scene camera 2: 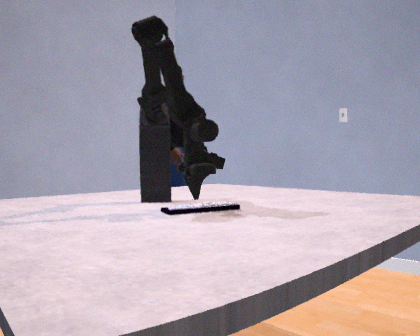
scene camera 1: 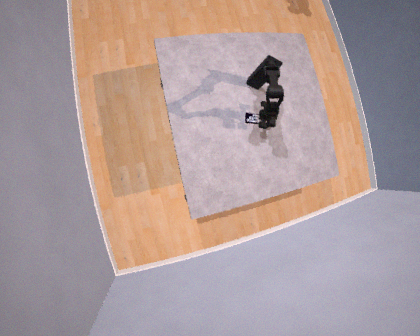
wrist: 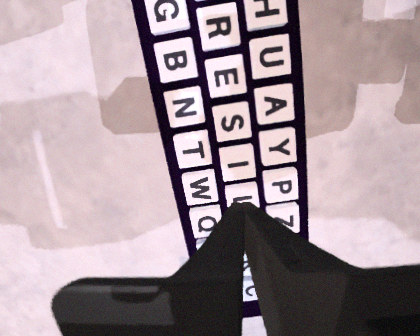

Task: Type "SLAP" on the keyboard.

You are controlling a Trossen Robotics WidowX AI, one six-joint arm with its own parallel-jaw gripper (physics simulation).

Labels:
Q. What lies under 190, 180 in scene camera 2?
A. My gripper.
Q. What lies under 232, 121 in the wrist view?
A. An S key.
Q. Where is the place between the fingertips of my gripper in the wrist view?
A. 240, 211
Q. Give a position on a P key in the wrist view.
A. At 281, 184

